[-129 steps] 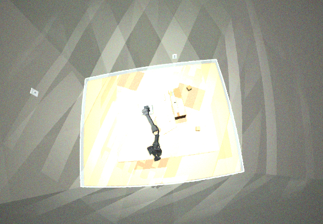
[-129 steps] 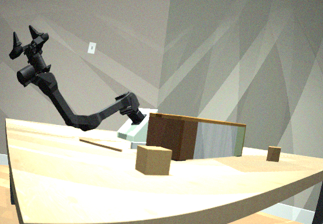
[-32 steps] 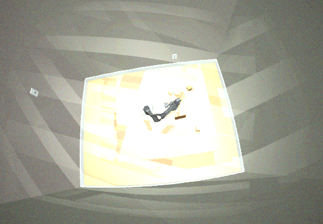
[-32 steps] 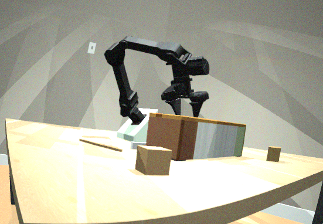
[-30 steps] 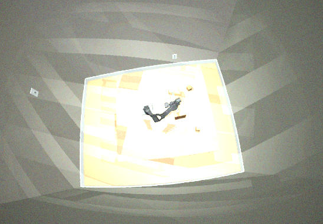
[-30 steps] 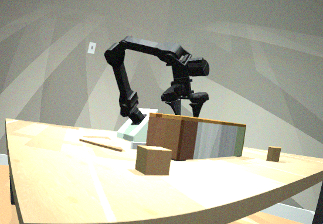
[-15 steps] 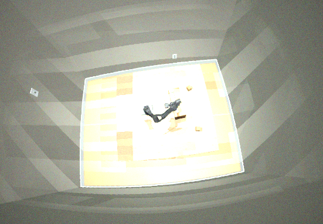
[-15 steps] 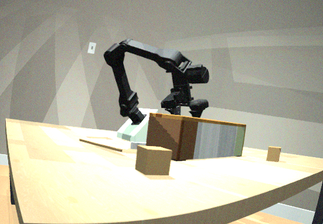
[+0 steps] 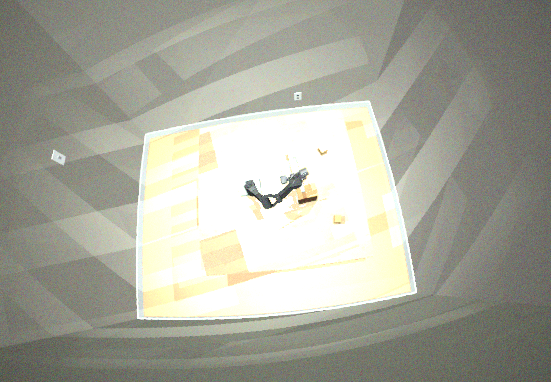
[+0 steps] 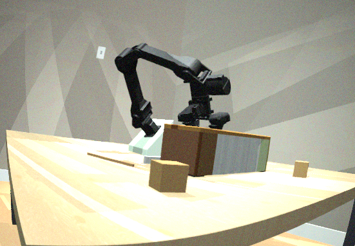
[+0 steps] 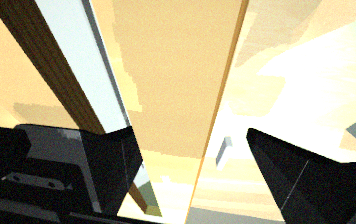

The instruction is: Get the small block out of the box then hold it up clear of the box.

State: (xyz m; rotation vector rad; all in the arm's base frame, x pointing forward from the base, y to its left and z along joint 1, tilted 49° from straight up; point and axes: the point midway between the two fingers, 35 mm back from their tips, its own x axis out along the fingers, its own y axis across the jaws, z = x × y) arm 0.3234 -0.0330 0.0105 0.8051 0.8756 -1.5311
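My gripper tip is now 40 mm short of the box and 20 mm above it. Round my gripper tip: thin wooden stick: 90 mm behind, 310 mm to the right, 80 mm below.
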